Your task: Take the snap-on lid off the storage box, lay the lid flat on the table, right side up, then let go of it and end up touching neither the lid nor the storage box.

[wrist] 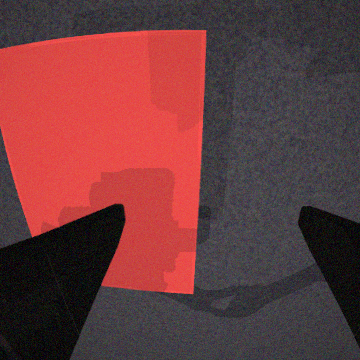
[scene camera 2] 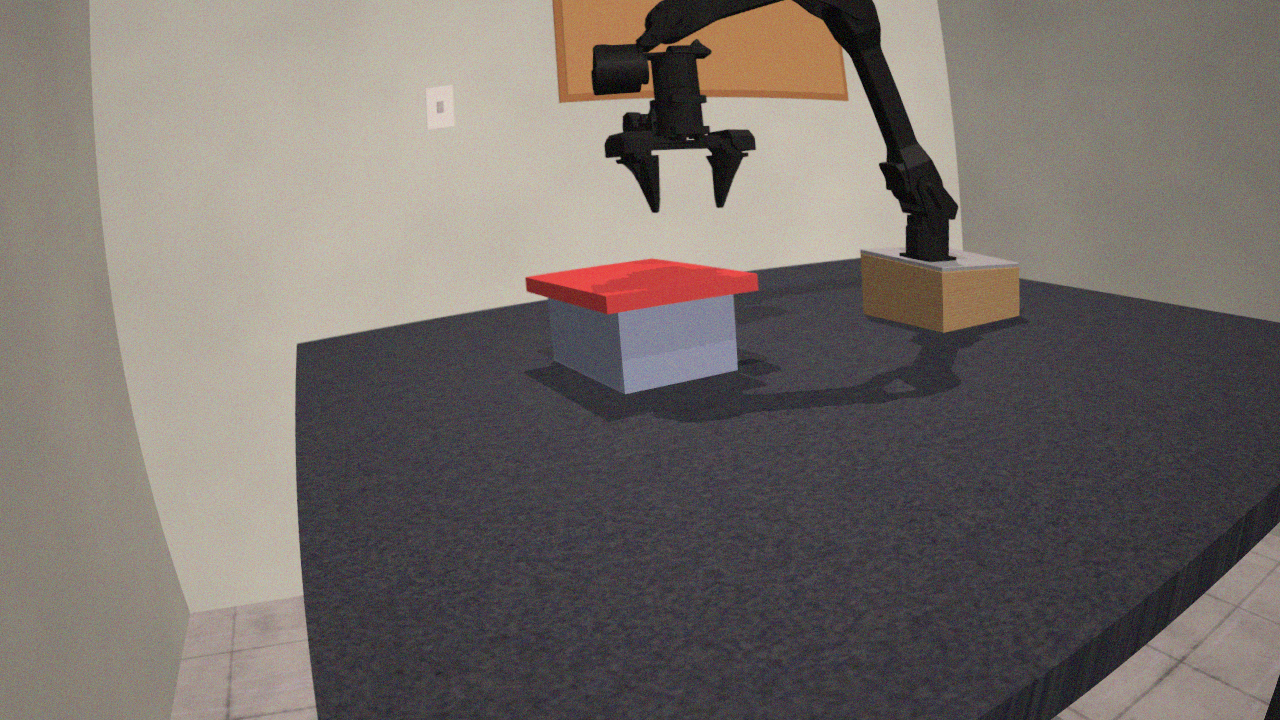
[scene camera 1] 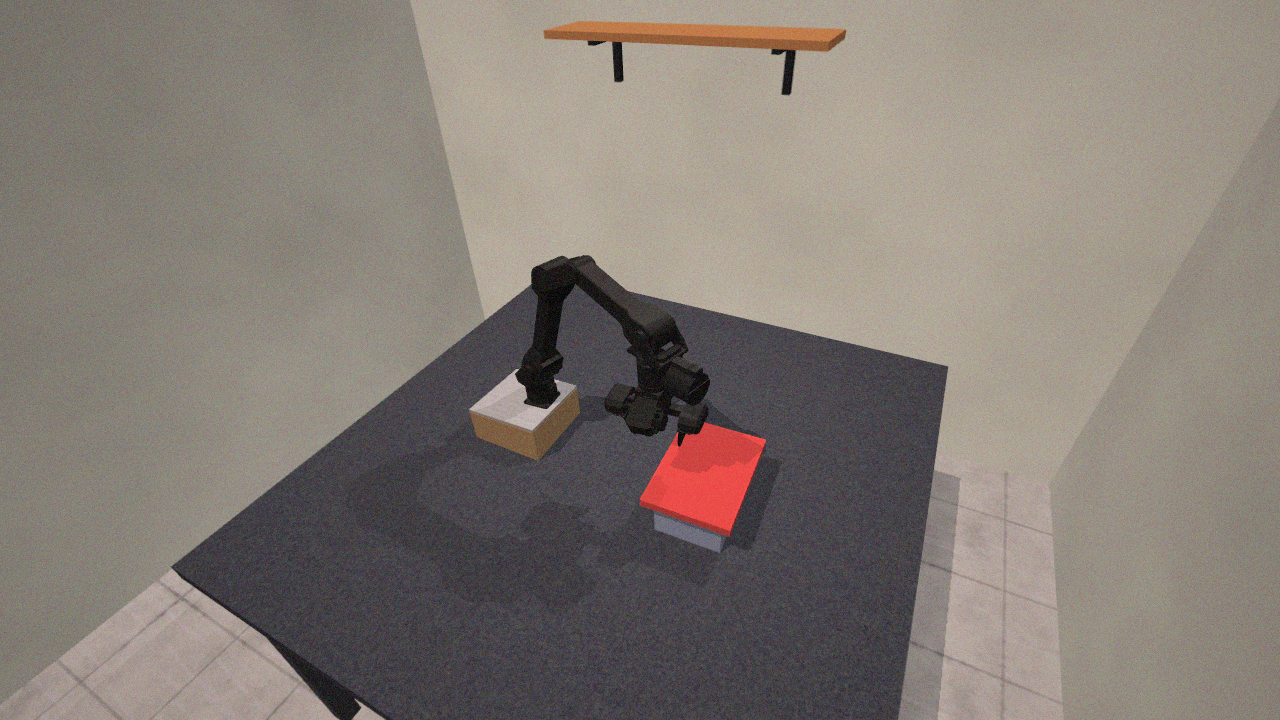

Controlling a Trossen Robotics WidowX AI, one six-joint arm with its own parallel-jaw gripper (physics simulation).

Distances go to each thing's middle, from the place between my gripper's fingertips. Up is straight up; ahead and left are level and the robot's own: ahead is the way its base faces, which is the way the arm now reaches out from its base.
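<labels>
Red lid [scene camera 1: 704,482], measured from my hand: 80 mm below, 20 mm to the left, 90 mm ahead.
</labels>
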